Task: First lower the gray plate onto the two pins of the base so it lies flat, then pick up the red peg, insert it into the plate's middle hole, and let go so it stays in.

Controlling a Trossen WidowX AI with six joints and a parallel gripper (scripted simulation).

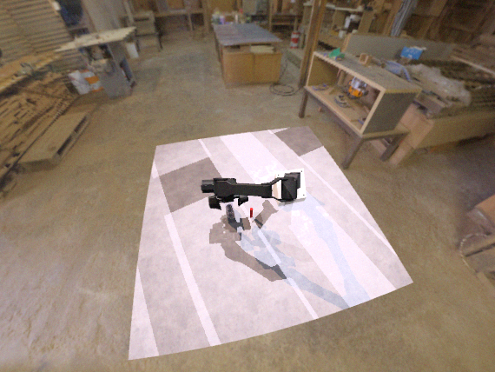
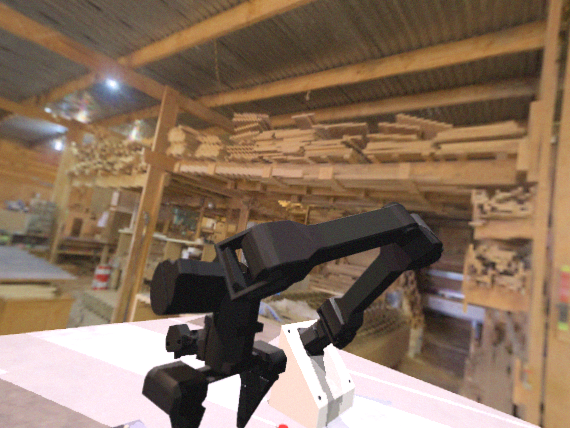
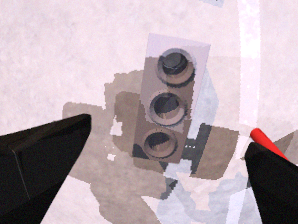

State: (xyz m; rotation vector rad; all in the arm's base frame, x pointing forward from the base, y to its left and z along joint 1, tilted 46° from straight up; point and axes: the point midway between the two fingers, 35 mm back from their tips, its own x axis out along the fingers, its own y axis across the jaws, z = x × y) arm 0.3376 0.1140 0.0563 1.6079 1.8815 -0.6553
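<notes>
Now: gripper tip 50 mm above the gray plate. The rest, counted from my gripper tip: base (150 mm to the right, 80 mm below, 20 mm ahead); then red peg (110 mm behind, 50 mm below, 20 mm to the left).
</notes>
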